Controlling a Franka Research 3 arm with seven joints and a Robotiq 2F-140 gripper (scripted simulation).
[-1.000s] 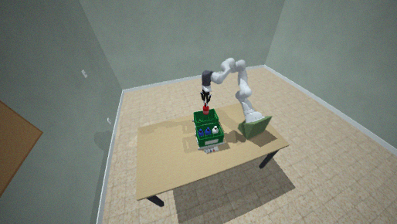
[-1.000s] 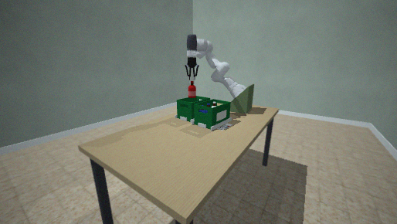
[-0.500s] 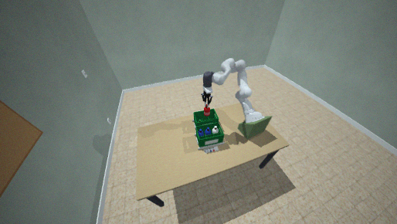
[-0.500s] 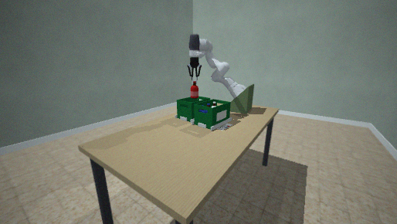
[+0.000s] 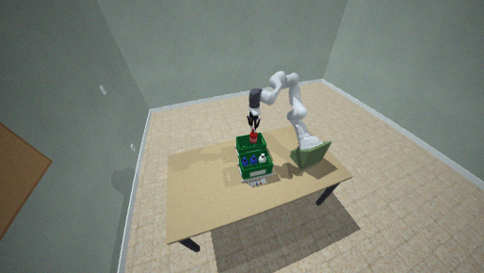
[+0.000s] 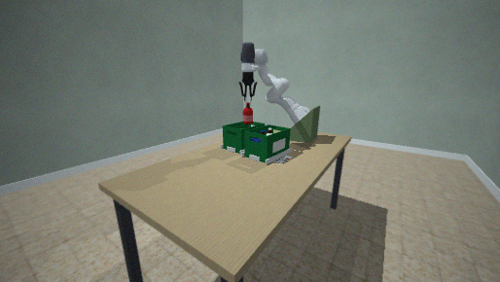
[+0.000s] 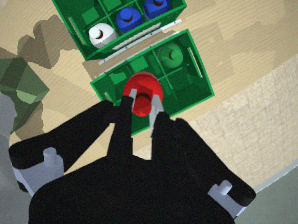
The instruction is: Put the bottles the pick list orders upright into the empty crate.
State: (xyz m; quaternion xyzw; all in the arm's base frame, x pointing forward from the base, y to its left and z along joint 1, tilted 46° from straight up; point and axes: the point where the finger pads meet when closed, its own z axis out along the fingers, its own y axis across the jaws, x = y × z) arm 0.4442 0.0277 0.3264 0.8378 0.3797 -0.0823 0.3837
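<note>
My gripper is now 8 cm above the red-labelled bottle. Round my hand: blue-capped bottle 26 cm below, 17 cm to the left, 4 cm ahead; white-capped bottle 26 cm below, 17 cm to the left, 4 cm behind; green-capped bottle 26 cm below, 10 cm ahead, 2 cm to the left.
</note>
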